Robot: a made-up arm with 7 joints.
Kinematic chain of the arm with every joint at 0, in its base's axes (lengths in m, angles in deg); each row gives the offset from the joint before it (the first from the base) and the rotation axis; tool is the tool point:
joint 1: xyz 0 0 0.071 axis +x
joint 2: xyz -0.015 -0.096 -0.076 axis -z
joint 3: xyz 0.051 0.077 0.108 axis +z
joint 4: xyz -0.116 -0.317 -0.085 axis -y
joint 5: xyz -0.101 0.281 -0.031 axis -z
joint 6: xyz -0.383 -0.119 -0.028 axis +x
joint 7: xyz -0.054 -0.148 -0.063 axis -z
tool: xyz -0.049 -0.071 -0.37
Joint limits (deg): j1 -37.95..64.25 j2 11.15..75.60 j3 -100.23..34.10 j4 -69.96..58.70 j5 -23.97..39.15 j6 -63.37..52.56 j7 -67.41..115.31
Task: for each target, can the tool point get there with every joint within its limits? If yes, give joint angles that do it. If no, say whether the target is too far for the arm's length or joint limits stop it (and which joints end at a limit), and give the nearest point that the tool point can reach.
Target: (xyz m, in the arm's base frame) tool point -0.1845 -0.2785 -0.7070
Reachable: yes | joints -19.40 70.41 -0.29 43.26 17.74 4.96 -52.82
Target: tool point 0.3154 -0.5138 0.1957
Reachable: no: joint limits stop it (at a limit: joint 1, joint 2, joint 3, joint 4, joint 5, joint 7) | nearest point 0.3280 -0.7743 0.1635 | short by 0.263 m
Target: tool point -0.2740 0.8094 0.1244
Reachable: yes | joints 4.45 25.50 -68.35 -47.82 -3.85 2.97 -34.58
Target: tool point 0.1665 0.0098 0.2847
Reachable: no: joint limits stop it (at a limit: joint 1, joint 2, joint 4, joint 5, joint 6, joint 7) | nearest point 0.2746 0.1072 0.6489 | short by 0.392 m
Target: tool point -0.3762 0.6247 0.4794
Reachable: yes | joints 24.03 44.86 -61.58 -48.95 -14.14 -39.77 50.39
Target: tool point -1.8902 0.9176 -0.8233
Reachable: no: too far | nearest point -0.8080 0.3880 -0.3347 | short by 1.300 m
